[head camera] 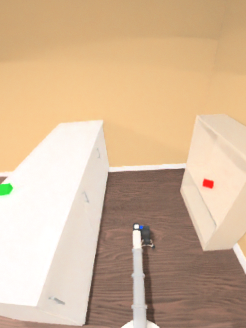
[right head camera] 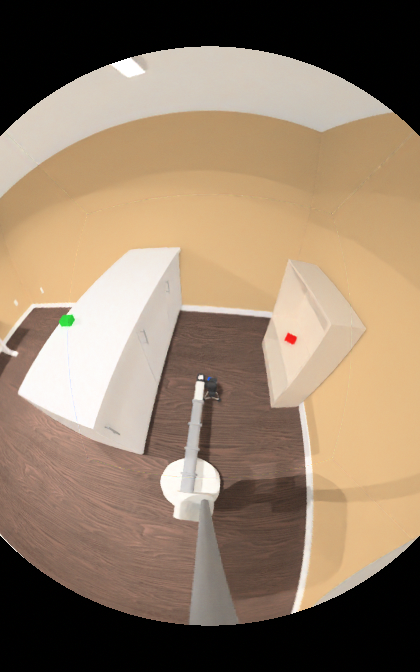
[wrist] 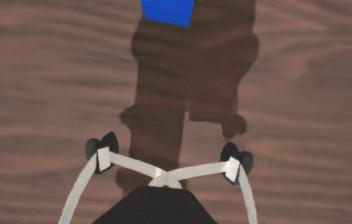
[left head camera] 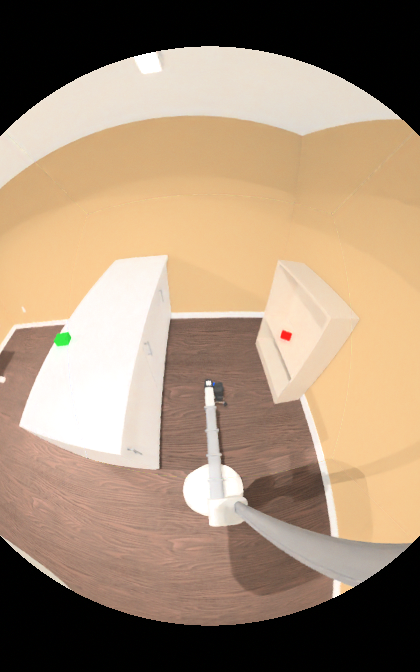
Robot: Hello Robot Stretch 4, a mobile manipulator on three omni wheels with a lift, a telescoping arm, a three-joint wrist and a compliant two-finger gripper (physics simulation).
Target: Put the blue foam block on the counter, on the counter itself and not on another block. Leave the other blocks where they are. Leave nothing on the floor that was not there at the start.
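Frame: origin at the robot's base, x ahead, y left, z up, level; millimetres.
Seen in the pictures: gripper, fingertip midpoint: (head camera: 146, 248) (wrist: 169, 150).
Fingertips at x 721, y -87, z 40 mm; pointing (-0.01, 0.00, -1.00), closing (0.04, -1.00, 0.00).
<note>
A point is followed by its place in that frame.
The blue foam block (head camera: 141, 227) {x 953, y -55, z 17 mm} (left head camera: 214, 384) (right head camera: 209, 379) (wrist: 167, 11) {x 882, y -64, z 13 mm} lies on the floor, partly hidden by the wrist in the head views and cut off by the top edge of the wrist view. My gripper (head camera: 148, 245) {x 721, y -87, z 40 mm} (left head camera: 220, 401) (right head camera: 212, 398) (wrist: 169, 150) {x 721, y -87, z 40 mm} is open and empty above the floor; in the wrist view the block is beyond the fingertips, slightly left of centre between them. The white counter (head camera: 45, 200) {x 636, y 535, z 882 mm} (left head camera: 105, 375) (right head camera: 100, 350) stands left of the arm. A green block (head camera: 5, 189) {x 692, y 827, z 924 mm} (left head camera: 62, 339) (right head camera: 67, 320) sits near its far left edge.
A beige open shelf unit (head camera: 235, 215) {x 710, y -725, z 563 mm} (left head camera: 320, 350) (right head camera: 327, 355) stands to the right, with a red block (head camera: 208, 183) {x 1141, y -732, z 469 mm} (left head camera: 286, 335) (right head camera: 290, 338) inside. The counter front has handles facing the arm. Walls are behind the furniture and to the right.
</note>
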